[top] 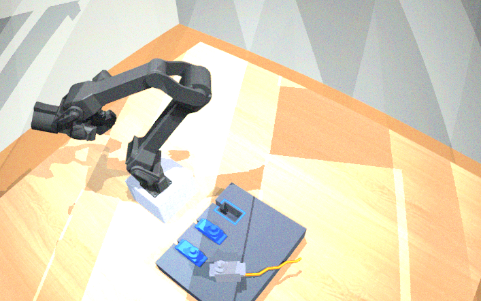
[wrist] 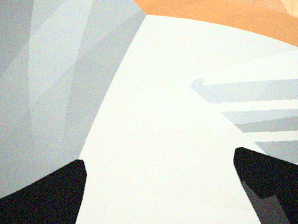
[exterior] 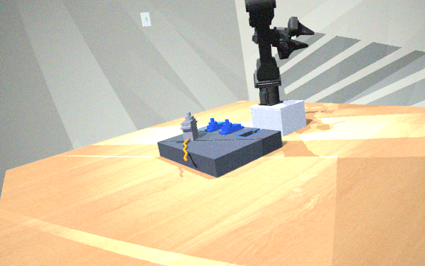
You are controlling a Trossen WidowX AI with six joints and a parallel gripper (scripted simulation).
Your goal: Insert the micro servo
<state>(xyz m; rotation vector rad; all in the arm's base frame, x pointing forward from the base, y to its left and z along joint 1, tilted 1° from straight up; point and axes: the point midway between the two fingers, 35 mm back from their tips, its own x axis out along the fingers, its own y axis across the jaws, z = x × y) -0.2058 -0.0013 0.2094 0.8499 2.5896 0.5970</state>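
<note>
My gripper tip is 530 mm short of the grey deck, 10 mm to the left of it and 270 mm above it.
</note>
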